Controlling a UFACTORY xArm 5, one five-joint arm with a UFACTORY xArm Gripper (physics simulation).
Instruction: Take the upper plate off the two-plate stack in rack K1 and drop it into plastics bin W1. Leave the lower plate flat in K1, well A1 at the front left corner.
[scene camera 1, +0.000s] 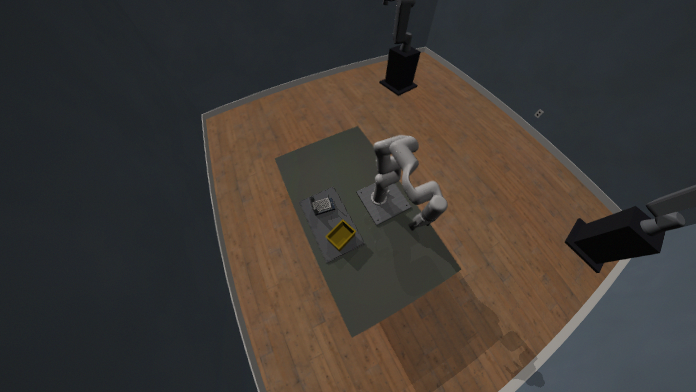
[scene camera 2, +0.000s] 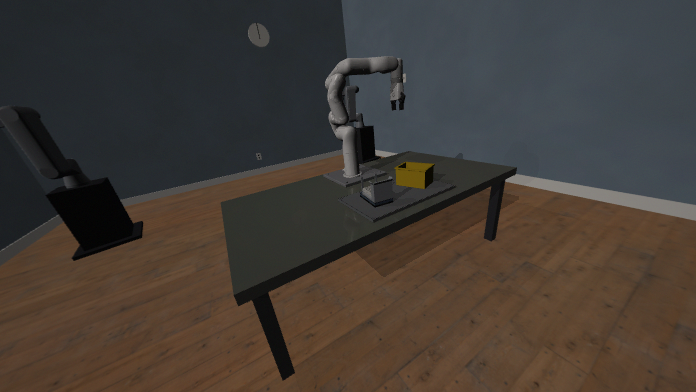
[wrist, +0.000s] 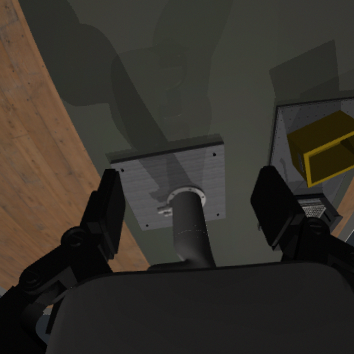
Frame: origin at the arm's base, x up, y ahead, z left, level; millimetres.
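Where they show: gripper, between the fingertips: (scene camera 1: 418, 226) (scene camera 2: 397, 110) (wrist: 189, 184); arm's base, origin of its link: (scene camera 1: 378, 197) (scene camera 2: 352, 174) (wrist: 185, 198).
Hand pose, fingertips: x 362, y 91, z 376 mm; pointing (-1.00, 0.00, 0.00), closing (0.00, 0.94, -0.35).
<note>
Each offset is from my fingertips to the centre of the thing. "pt": to the spot under its first point. Level surfaces: height alone.
The plate stack {dx -322, dy +305, dz -576 mm} (scene camera 1: 323, 204) (scene camera 2: 368, 193) (wrist: 313, 208) shows as a pale, dotted-top block in rack K1 {dx -307, dy +299, dz -574 mm} (scene camera 2: 378, 203), on the grey board. The two plates and well A1 are too small to tell apart. Plastics bin W1 {dx -317, dy +328, dz -295 mm} (scene camera 1: 335, 243) (scene camera 2: 411, 178) (wrist: 320, 131) is an open yellow box, upright on the same board beside the rack. My gripper (scene camera 1: 420, 225) (scene camera 2: 397, 108) (wrist: 189, 184) is open and empty, pointing down high above the table, on the far side of the arm base from the rack and well away from rack and bin.
The grey board (scene camera 1: 320, 241) (scene camera 2: 359, 206) (wrist: 282, 117) lies on the dark green table {dx -380 mm} (scene camera 1: 380, 285) (scene camera 2: 280, 225) (wrist: 245, 60). The arm's square base plate (scene camera 1: 389, 216) (scene camera 2: 336, 176) (wrist: 145, 195) stands beside it. Thin upright posts {pt dx -256, dy +229, dz -592 mm} (scene camera 2: 361, 176) rise at the rack. Two other arms on black pedestals (scene camera 1: 401, 67) (scene camera 1: 612, 237) stand off the table.
</note>
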